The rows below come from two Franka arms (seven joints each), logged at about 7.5 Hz.
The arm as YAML. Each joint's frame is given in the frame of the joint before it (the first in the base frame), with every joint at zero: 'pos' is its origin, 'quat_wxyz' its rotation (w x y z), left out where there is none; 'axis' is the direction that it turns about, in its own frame. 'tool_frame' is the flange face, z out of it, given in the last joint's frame.
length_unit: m
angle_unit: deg
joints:
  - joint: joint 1
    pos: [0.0, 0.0, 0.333]
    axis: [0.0, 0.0, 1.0]
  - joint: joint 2
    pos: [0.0, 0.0, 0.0]
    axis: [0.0, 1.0, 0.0]
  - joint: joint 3
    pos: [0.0, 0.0, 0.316]
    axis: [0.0, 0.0, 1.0]
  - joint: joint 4
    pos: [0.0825, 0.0, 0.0]
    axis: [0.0, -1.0, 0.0]
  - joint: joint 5
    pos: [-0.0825, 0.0, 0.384]
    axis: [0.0, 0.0, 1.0]
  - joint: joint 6
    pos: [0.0, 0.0, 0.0]
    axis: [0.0, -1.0, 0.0]
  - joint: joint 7
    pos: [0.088, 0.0, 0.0]
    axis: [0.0, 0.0, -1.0]
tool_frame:
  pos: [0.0, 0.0, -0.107]
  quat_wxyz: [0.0, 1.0, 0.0, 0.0]
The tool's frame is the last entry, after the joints.
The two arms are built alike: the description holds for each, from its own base.
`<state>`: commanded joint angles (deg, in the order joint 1, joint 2, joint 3, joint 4, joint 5, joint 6, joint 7); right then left.
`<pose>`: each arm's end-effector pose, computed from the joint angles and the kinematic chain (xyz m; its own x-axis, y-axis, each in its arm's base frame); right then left.
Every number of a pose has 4 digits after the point.
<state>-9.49 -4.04 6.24 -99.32 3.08 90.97 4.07 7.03 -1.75 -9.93 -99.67 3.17 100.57 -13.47</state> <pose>0.5294 -0.0226 0.5874 0.9885 -0.1289 -0.0786 -0.1324 -0.9904 -0.0404 0.5570 -0.0245 0.5773 0.9832 0.1730 0.0582 0.1758 -0.9833 -0.0478</pose>
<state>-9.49 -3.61 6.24 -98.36 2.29 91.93 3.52 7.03 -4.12 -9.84 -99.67 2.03 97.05 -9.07</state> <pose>0.5342 -0.0245 0.5926 0.9915 -0.1197 -0.0515 -0.1213 -0.9922 -0.0299 0.5402 -0.0261 0.5939 0.9940 0.1047 0.0322 0.1060 -0.9934 -0.0430</pose>
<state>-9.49 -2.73 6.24 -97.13 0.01 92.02 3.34 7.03 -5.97 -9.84 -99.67 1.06 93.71 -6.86</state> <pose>0.5393 -0.0293 0.5946 0.9925 -0.1151 -0.0414 -0.1148 -0.9934 0.0074 0.5254 -0.0283 0.6056 0.9975 0.0703 0.0030 0.0704 -0.9969 -0.0361</pose>
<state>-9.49 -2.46 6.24 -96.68 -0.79 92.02 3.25 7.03 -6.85 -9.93 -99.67 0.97 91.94 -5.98</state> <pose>0.5409 -0.0310 0.5958 0.9929 -0.1129 -0.0375 -0.1122 -0.9935 0.0206 0.5178 -0.0296 0.6108 0.9984 0.0547 -0.0131 0.0541 -0.9978 -0.0391</pose>
